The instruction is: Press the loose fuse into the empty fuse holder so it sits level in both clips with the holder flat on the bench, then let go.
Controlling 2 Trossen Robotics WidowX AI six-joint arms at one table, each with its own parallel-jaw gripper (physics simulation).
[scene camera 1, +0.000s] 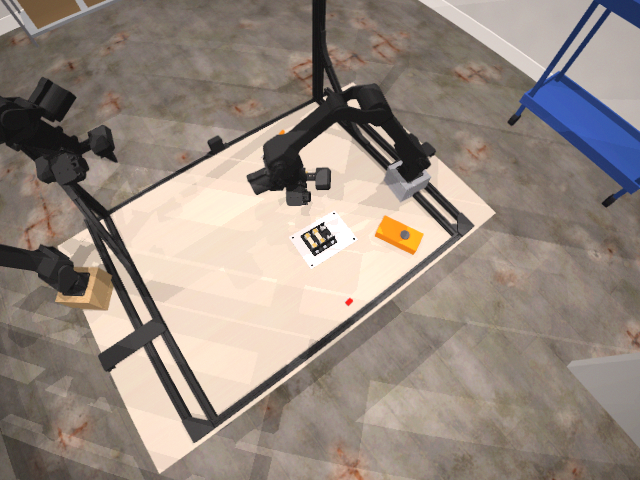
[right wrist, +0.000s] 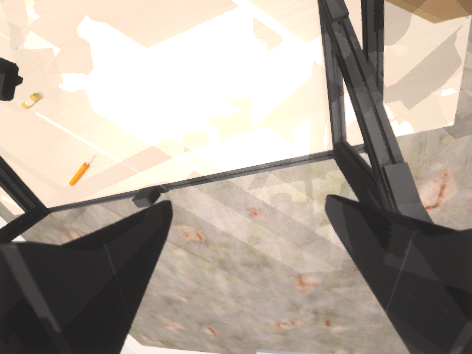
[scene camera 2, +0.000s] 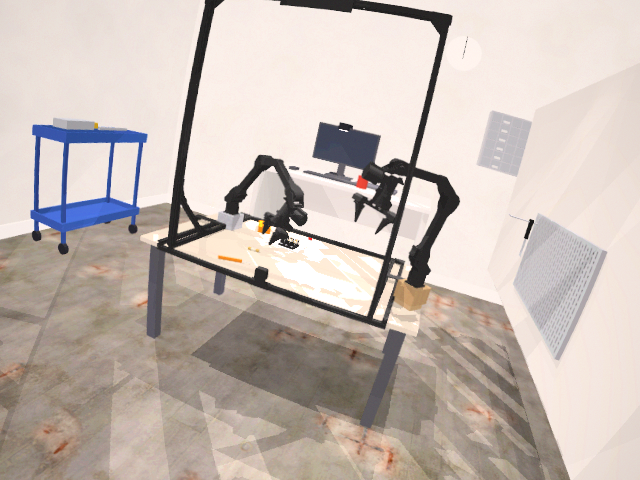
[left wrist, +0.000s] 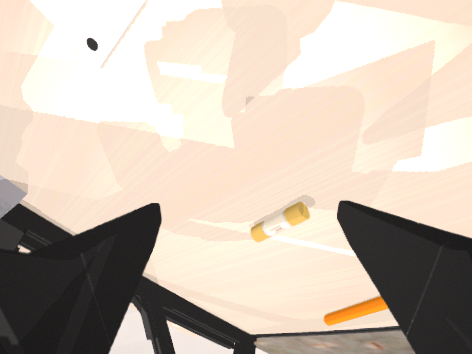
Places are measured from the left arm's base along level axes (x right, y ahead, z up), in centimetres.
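Pixels of known places: left gripper, fingertip midpoint: [scene camera 2: 265,239] [left wrist: 250,210]; right gripper, fingertip midpoint: [scene camera 1: 100,168] [right wrist: 249,204] [scene camera 2: 364,228]; left arm's base, origin of the base link: [scene camera 1: 409,171] [scene camera 2: 231,212]; right arm's base, origin of the base link: [scene camera 1: 76,284] [scene camera 2: 414,284].
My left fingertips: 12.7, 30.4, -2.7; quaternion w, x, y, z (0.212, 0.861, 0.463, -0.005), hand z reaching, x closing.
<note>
For each thing: its middle in the pictures, then the offset to it from my left fingertips, as dx, dy, dz. "spot": a spot on its surface instead.
- loose fuse, body centre: [left wrist: 278,223] [right wrist: 31,101] [scene camera 2: 253,249] +6.1, -1.9, -4.2
- black fuse holder, body centre: [scene camera 1: 323,236] [scene camera 2: 286,241] -16.5, +3.0, -3.2
- white plate, surface spot: [scene camera 1: 343,230] spot: -17.3, -3.7, -4.7
- orange screwdriver, body centre: [left wrist: 369,307] [right wrist: 81,170] [scene camera 2: 234,259] +23.8, +0.5, -4.3
- orange block, body centre: [scene camera 1: 399,234] -27.4, -17.3, -3.3
- small red block, body centre: [scene camera 1: 348,301] -36.8, +6.6, -4.7
The loose fuse [scene camera 2: 253,249] [left wrist: 280,222] [right wrist: 31,100], white with gold end caps, lies on the table; it does not show in scene camera 1. The black fuse holder [scene camera 1: 316,240] [scene camera 2: 288,243] sits on a white plate [scene camera 1: 343,230]. Two pale fuses show in it, and the clips at its right in scene camera 1 look empty. My left gripper [scene camera 1: 311,188] [scene camera 2: 268,236] [left wrist: 250,210] is open and empty above the table, the fuse showing between and beyond its fingertips in the wrist view. My right gripper [scene camera 1: 95,167] [scene camera 2: 368,226] [right wrist: 249,204] is open and empty, raised away from the holder.
An orange screwdriver [scene camera 2: 229,258] [left wrist: 356,310] [right wrist: 80,173] lies near the table edge beyond the fuse. An orange block [scene camera 1: 391,232] with a grey knob stands right of the plate in scene camera 1. A small red block [scene camera 1: 348,301] lies near the edge. Black frame rails border the table.
</note>
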